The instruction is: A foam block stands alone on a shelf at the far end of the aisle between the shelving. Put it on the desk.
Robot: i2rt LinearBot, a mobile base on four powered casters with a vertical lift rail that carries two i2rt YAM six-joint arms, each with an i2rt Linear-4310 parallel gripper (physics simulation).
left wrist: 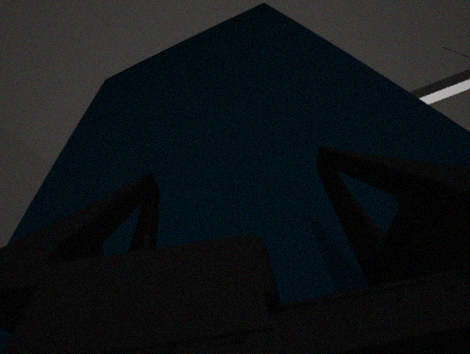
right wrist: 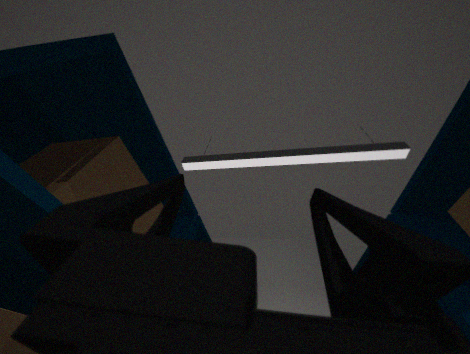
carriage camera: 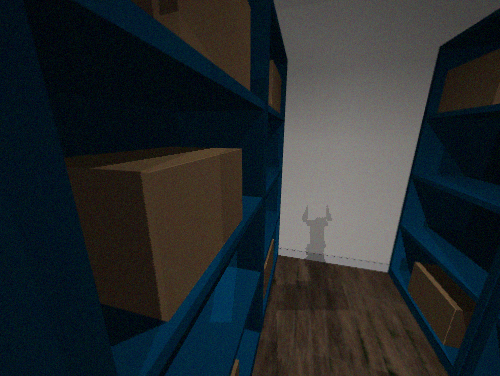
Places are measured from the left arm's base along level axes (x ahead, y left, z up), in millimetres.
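Where they show: left gripper, fingertip midpoint: [left wrist: 237, 168]; right gripper, fingertip midpoint: [right wrist: 247, 188].
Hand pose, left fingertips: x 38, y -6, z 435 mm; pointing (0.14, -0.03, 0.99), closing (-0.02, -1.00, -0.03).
Each offset is from my left fingertips to the top centre of the thing. "*": to the spot under its first point. Level surfaces: height alone.
The foam block and the desk do not show in any view. Blue shelving [carriage camera: 265, 150] stands close on the left of the aisle and more blue shelving [carriage camera: 425, 120] stands on the right. My left gripper [left wrist: 237, 168] is open and empty, its fingers pointing up in front of a dark blue shelving side panel [left wrist: 225, 100]. My right gripper [right wrist: 247, 188] is open and empty, pointing up between the two rows of shelving.
A large cardboard box @[dz -71, dx +407, dy -107 mm] [carriage camera: 195, 220] sits on the near left shelf. A box [carriage camera: 435, 305] sits low on the right, another box @[* dz +262, dx +1123, dy -1620 mm] [carriage camera: 470, 82] high on the right. A pale wall [carriage camera: 350, 150] closes the aisle beyond the wooden floor @[dz -1332 mm] [carriage camera: 325, 320]. A ceiling lamp [right wrist: 300, 159] hangs above.
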